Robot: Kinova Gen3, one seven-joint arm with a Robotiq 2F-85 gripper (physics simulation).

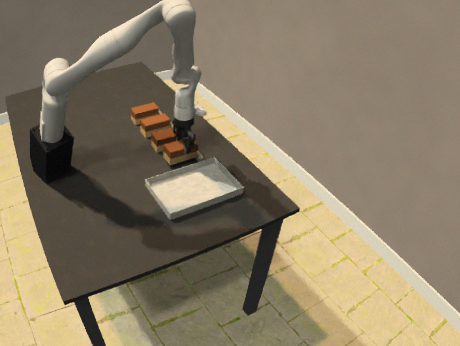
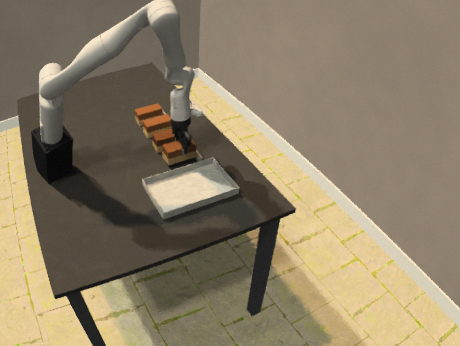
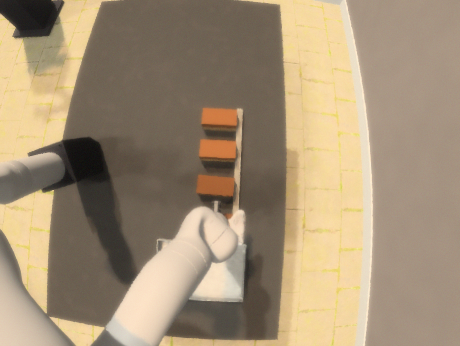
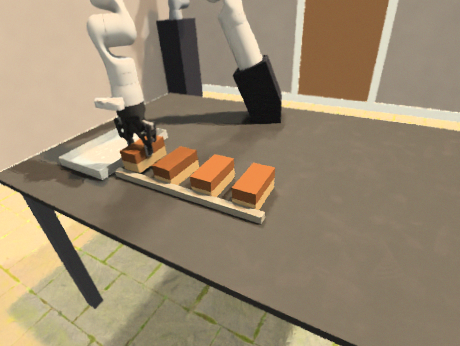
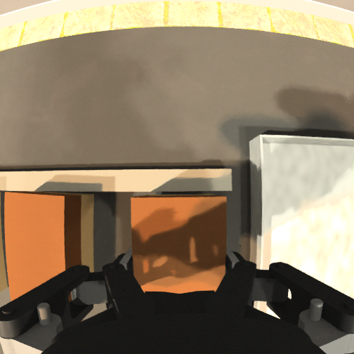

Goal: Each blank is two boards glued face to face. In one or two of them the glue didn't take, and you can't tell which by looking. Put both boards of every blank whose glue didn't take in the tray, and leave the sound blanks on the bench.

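Frame: origin at the arm's base, x ahead, y left, z up, level; metres.
Seen in the pictures: gripper, fingertip midpoint: [image 1: 183, 149] [image 2: 181, 149] [image 4: 141, 153]; arm's base at its link origin: [image 1: 51, 133] [image 2: 51, 134] [image 3: 51, 167] [image 4: 250, 64].
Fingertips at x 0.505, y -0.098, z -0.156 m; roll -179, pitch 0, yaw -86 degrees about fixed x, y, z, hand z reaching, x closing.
Observation:
Offsets run from my fingertips to a thing's middle. "spot": to the spot under its first point.
Four two-layer blanks, orange-brown over tan, stand in a row. The blank nearest the tray @(0.001 m right, 0.011 m back, 0.012 m up) [image 1: 172, 149] [image 2: 171, 150] [image 4: 131, 157] [image 5: 179, 225] has my gripper [image 1: 184, 145] [image 4: 140, 146] [image 5: 178, 259] down over it. The fingers touch both long sides of its upper board, so the gripper is shut on this blank. Its two boards show together, in line with the row. The second blank @(0.119 m left, 0.017 m back, 0.007 m down) [image 3: 215, 185] [image 4: 176, 163], third blank @(0.241 m left, 0.024 m back, 0.007 m down) [image 3: 218, 150] [image 4: 212, 171] and fourth blank @(0.357 m left, 0.032 m back, 0.007 m down) [image 3: 219, 118] [image 4: 254, 183] stand stacked. The white tray @(0.176 m right, 0.038 m back, 0.037 m down) [image 1: 207, 206] [image 4: 85, 168] [image 5: 256, 200] holds no boards.
A low pale strip @(spot: 0.255 m left, 0.055 m ahead, 0.032 m down) [image 3: 240, 150] [image 4: 190, 194] [image 5: 115, 180] runs along the ends of the blanks. The tray's wall stands close beside the gripped blank, and the second blank is close on its other side. The black arm base [image 1: 51, 155] [image 4: 260, 92] stands across the table.

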